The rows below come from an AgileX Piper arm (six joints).
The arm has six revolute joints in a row. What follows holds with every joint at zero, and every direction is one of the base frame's. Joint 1 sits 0.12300 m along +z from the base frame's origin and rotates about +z. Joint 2 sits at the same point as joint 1 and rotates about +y. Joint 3 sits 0.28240 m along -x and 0.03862 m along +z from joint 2 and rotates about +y. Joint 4 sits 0.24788 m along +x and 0.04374 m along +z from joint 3 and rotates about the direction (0.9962, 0, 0.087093). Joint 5 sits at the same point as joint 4 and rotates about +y. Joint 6 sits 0.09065 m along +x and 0.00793 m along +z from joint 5 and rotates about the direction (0.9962, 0, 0.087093). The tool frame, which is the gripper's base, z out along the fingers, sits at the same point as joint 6; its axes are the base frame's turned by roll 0.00, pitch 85.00 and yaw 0.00 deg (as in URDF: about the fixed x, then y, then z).
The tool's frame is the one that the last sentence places.
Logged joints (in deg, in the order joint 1, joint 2, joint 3, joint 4, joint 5, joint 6), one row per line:
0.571, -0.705, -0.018, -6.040, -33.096, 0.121
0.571, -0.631, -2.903, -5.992, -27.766, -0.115
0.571, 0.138, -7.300, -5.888, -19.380, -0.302
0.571, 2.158, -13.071, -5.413, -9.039, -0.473
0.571, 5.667, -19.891, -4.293, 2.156, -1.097
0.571, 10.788, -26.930, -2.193, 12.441, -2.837
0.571, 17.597, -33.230, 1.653, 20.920, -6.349
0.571, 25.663, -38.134, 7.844, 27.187, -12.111
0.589, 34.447, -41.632, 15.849, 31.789, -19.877
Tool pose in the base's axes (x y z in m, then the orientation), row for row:
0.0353, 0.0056, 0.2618, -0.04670, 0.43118, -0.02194, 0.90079
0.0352, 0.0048, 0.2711, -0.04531, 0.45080, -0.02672, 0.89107
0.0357, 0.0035, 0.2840, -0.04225, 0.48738, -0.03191, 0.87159
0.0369, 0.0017, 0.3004, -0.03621, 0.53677, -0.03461, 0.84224
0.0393, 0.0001, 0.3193, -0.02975, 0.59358, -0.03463, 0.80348
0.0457, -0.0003, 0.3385, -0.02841, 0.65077, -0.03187, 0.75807
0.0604, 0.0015, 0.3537, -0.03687, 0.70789, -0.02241, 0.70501
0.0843, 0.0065, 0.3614, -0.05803, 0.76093, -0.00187, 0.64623
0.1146, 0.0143, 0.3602, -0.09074, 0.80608, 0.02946, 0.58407
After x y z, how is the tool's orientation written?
As a quaternion, x y z w.
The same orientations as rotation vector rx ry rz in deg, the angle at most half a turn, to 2 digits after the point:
-5.54, 51.11, -2.60
-5.39, 53.62, -3.18
-5.06, 58.37, -3.82
-4.38, 64.96, -4.19
-3.65, 72.86, -4.25
-3.55, 81.24, -3.98
-4.70, 90.17, -2.85
-7.56, 99.20, -0.24
-12.13, 107.77, 3.94

